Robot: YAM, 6 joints.
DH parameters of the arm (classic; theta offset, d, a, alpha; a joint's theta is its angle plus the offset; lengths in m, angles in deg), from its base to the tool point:
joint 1: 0 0.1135 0.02 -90
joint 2: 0 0 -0.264 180
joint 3: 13.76 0 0.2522 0
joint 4: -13.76 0 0.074 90
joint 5: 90 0 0 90
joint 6: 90 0.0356 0 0
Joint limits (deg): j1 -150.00..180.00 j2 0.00..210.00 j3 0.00..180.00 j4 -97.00..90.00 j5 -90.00..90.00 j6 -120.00..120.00
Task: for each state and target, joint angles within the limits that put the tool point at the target. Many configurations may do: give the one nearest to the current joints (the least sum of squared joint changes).
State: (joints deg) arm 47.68 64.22 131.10 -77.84 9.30 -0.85
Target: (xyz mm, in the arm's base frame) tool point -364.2 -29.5 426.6
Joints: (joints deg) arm 4.11 19.03 150.45 -82.06 5.38 -0.85
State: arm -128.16 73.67 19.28 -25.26 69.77 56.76
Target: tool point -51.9 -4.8 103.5
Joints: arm -133.23 67.78 5.83 -64.61 75.89 56.76
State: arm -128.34 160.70 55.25 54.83 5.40 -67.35
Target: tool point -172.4 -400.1 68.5
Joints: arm -112.96 132.82 59.80 61.48 4.31 -67.35
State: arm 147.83 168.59 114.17 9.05 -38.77 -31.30
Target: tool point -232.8 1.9 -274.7
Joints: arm 173.64 189.04 81.42 -1.07 -42.20 -31.30
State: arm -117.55 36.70 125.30 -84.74 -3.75 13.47
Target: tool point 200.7 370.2 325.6
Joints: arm -118.13 3.15 145.56 -81.48 -3.99 13.47
